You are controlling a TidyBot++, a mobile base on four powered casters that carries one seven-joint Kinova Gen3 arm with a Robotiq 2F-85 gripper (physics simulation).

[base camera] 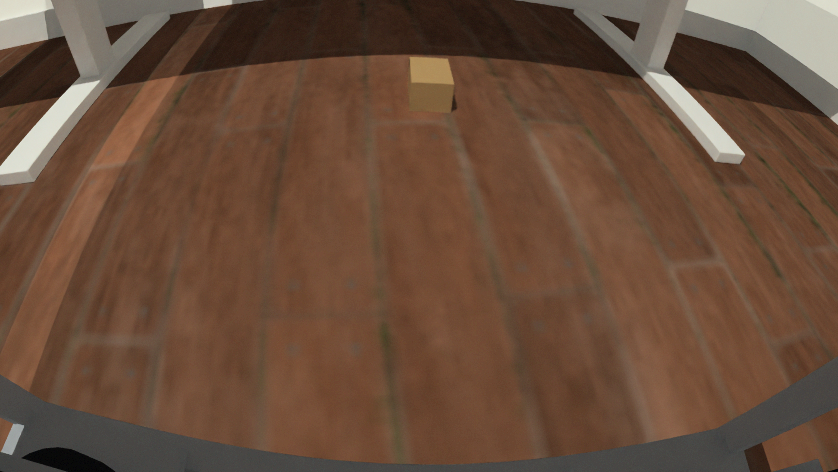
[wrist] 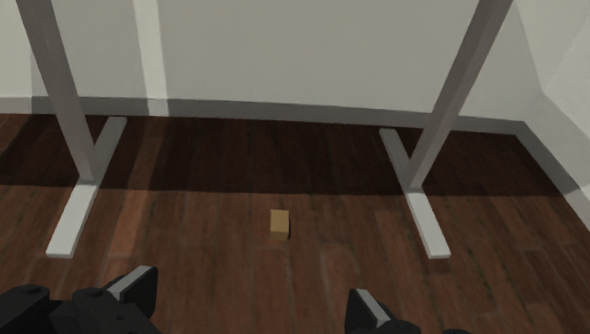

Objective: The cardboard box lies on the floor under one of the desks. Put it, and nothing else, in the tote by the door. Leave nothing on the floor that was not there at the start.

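Places are measured from the arm's base along level axes (x back, y left, z down), in metres.
Pixels of known places: gripper, fingertip midpoint: [wrist: 252, 300].
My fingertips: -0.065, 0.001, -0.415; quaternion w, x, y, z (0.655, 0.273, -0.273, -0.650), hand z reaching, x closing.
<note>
Behind a point stands the place of what it marks, as x, y, z.
A small tan cardboard box [base camera: 431, 85] @[-0.653, -0.046, 0.350] [wrist: 279, 224] @[-0.681, -0.046, 0.346] lies on the wooden floor between the two legs of a desk. In the base camera view it is at the top, near the middle; in the wrist view it is a little below the centre. My gripper [wrist: 252, 300] @[-0.065, 0.001, -0.415] is open with its fingers wide apart at the bottom of the wrist view. It is empty and apart from the box, which shows beyond the fingertips. The tote does not show in either view.
The left desk leg [base camera: 55, 126] @[-0.612, 0.614, 0.372] [wrist: 75, 215] @[-0.636, 0.632, 0.372] and the right desk leg [base camera: 694, 117] @[-0.735, -0.571, 0.372] [wrist: 427, 220] @[-0.779, -0.593, 0.371] stand on either side of the box. Behind them is a wall [wrist: 300, 55] @[-1.335, -0.066, 0.068] with a grey baseboard [wrist: 300, 111] @[-1.326, -0.103, 0.340]. A wall corner is at the right.
</note>
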